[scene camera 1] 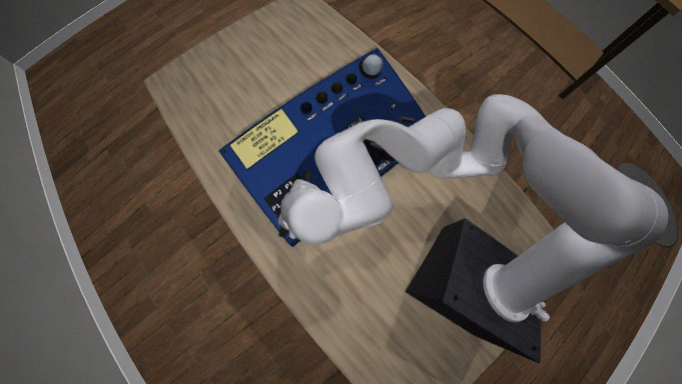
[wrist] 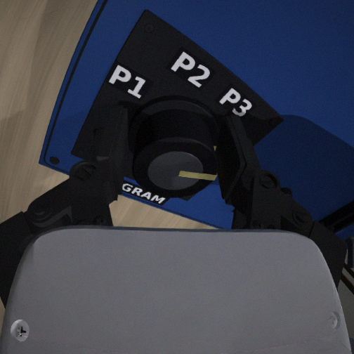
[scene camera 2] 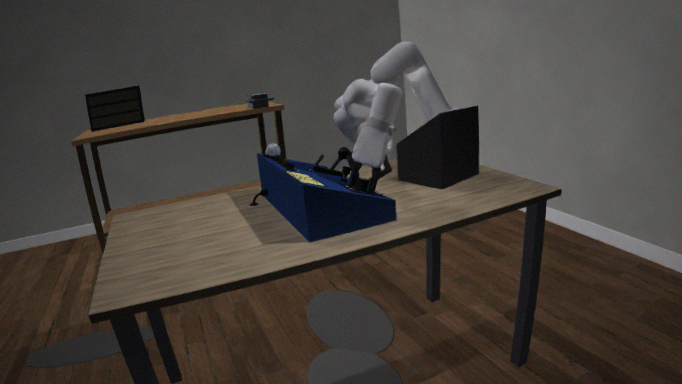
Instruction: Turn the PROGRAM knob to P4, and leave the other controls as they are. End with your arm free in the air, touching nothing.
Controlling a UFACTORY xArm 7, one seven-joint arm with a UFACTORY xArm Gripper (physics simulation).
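Pixels of known places: gripper, fingertip midpoint: [scene camera 2: 360, 188]; arm's base, link origin: [scene camera 1: 505, 293] [scene camera 2: 442, 122].
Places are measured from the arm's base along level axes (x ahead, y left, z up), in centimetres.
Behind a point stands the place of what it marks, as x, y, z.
Note:
The black round PROGRAM knob [wrist: 175, 170] stands on a dark plate [wrist: 150, 47] on the blue console [scene camera 1: 252, 182] {57.5, 15.5, -8.8} [scene camera 2: 345, 215] {57.5, 17.8, -15.5} [wrist: 310, 55]. My gripper [wrist: 174, 129] [scene camera 2: 363, 184] {48.3, 12.6, -11.4} is shut on the knob, one finger on each side. The knob's yellow pointer line [wrist: 197, 176] points right in the wrist view, at the right finger, below the P3 label. The labels P1 [wrist: 127, 81], P2 [wrist: 191, 69] and P3 [wrist: 236, 102] show. The P4 label does not show. In scene camera 1 my wrist covers the knob.
The console bears a yellow status card [scene camera 1: 264, 138] {62.2, 6.2, -6.4} [scene camera 2: 306, 178] {61.5, 6.0, -6.6}, several round buttons [scene camera 1: 321, 97] {58.8, -10.2, -4.6}, a pale dome [scene camera 1: 372, 65] {54.9, -24.9, -2.3} [scene camera 2: 272, 150] {56.9, -24.6, -3.3} and a lever [scene camera 2: 318, 161] {40.6, -22.5, -10.3}. My forearm passes over its right part. My black base block [scene camera 1: 440, 265] {13.3, 2.8, -6.0} [scene camera 2: 440, 150] {12.5, 10.0, -7.1} stands on the table [scene camera 1: 200, 85] {103.0, 3.8, -20.7} [scene camera 2: 185, 240] {94.6, -10.8, -20.7}.

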